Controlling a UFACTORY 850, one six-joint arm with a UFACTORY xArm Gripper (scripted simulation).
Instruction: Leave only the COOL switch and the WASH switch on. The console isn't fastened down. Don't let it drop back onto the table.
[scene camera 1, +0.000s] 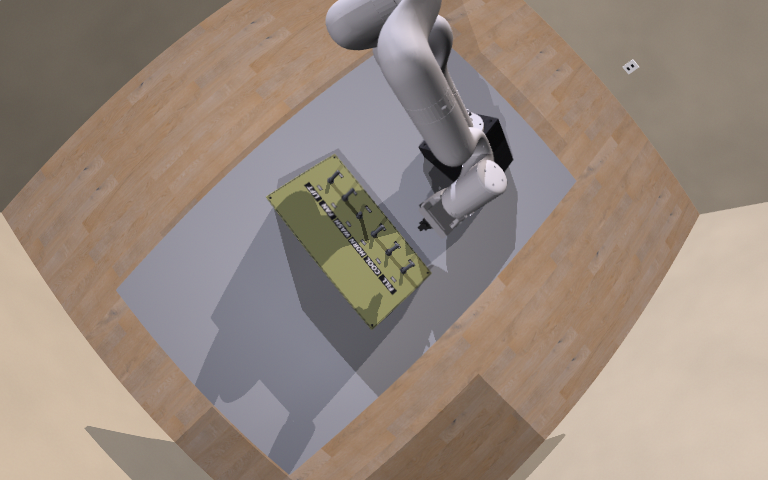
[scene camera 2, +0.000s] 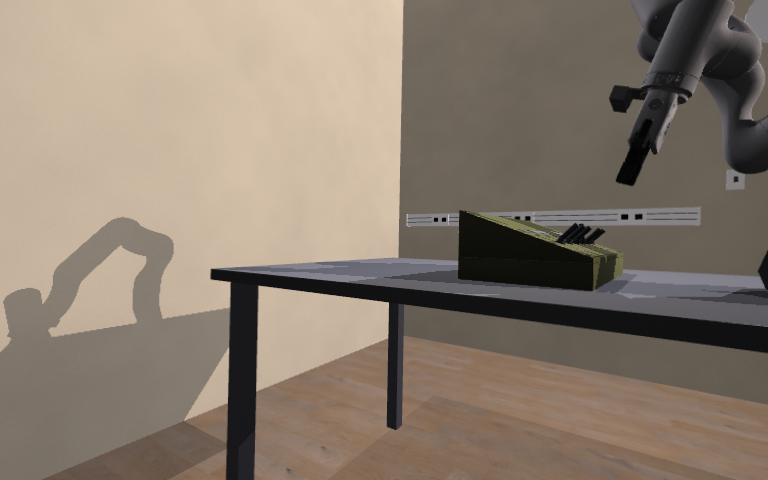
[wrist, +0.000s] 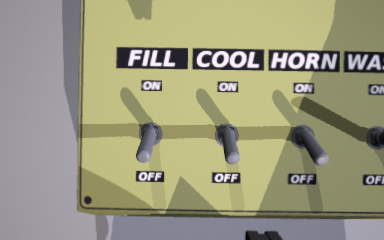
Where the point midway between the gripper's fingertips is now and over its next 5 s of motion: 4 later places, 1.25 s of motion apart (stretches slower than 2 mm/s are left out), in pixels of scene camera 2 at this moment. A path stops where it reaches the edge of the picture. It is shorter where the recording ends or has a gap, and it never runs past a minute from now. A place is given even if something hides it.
My gripper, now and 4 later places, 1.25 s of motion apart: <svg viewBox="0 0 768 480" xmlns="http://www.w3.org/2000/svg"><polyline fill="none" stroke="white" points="624,183 609,218 599,237 587,233 583,232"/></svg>
